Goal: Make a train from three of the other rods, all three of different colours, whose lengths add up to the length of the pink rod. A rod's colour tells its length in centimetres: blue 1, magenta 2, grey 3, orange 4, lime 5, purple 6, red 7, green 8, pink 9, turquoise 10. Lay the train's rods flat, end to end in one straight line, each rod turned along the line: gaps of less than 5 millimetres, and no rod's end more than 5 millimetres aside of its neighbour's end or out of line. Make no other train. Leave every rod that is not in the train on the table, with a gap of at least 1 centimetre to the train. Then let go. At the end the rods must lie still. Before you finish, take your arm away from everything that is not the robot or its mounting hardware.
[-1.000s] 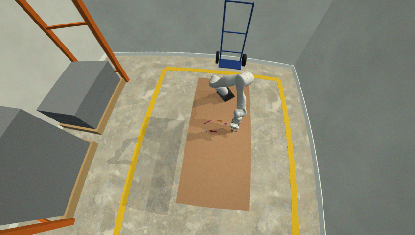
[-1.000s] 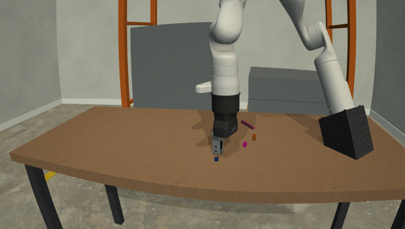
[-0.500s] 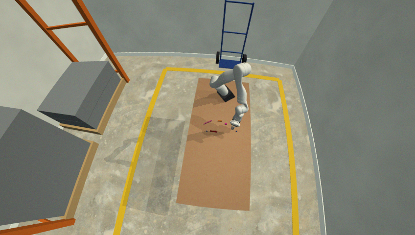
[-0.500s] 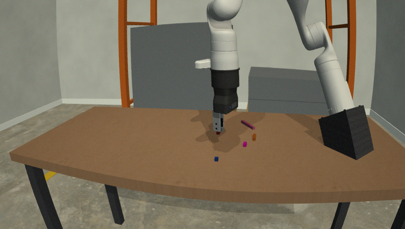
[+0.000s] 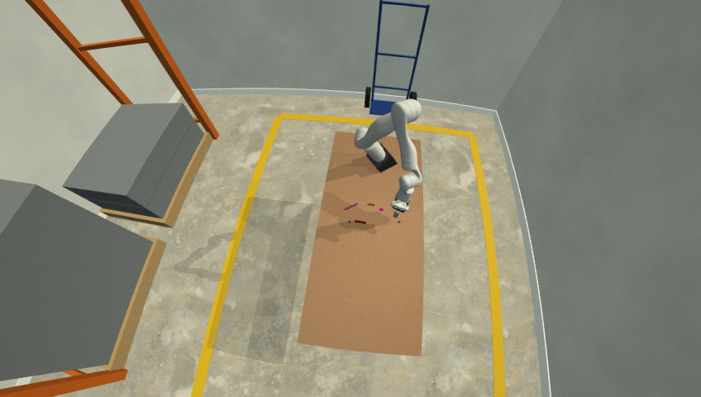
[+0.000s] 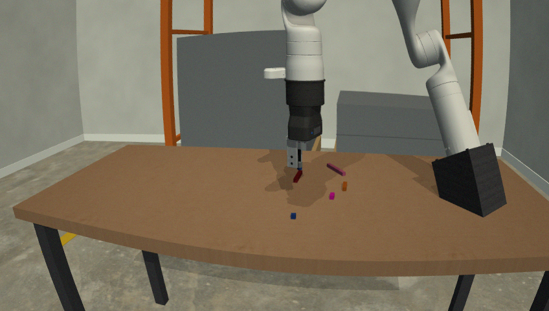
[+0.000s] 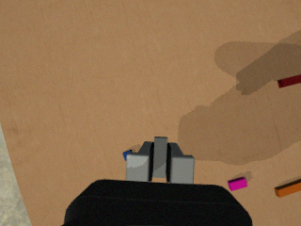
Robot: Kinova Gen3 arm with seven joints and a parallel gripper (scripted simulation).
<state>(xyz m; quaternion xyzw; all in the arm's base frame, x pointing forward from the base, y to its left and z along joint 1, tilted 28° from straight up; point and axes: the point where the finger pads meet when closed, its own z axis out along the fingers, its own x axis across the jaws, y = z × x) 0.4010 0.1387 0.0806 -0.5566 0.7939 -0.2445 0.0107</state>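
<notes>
My hand is 8 cm past the magenta rod, 7 cm to the left of it and 11 cm above it. Round my hand: red rod (1 cm ahead, 20 cm to the right, 11 cm below); then grey rod (1 cm below); then orange rod (11 cm behind, 13 cm to the right, 11 cm below).
</notes>
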